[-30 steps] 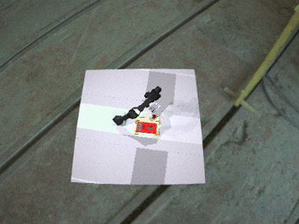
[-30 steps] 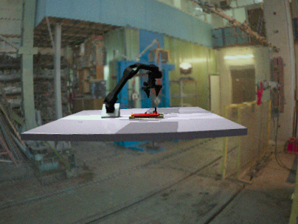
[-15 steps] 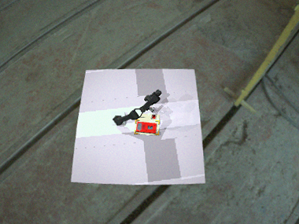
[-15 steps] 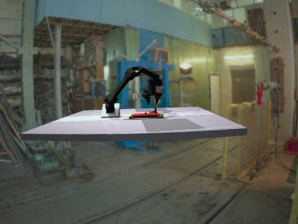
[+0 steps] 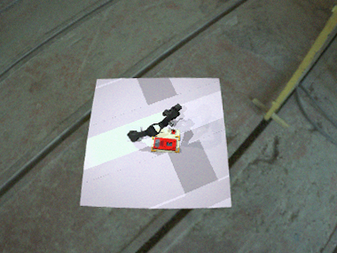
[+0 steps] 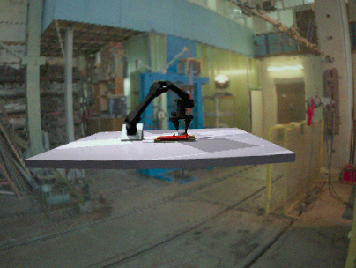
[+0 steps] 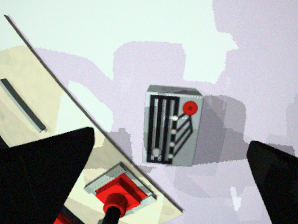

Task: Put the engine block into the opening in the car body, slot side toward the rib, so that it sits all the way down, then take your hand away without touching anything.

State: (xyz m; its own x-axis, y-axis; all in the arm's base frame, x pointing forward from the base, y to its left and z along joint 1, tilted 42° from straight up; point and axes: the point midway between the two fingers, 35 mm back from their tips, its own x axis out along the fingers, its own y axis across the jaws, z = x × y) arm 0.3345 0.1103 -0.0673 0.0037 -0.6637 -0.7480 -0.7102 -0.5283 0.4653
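My gripper tip is 3 cm above the grey engine block.
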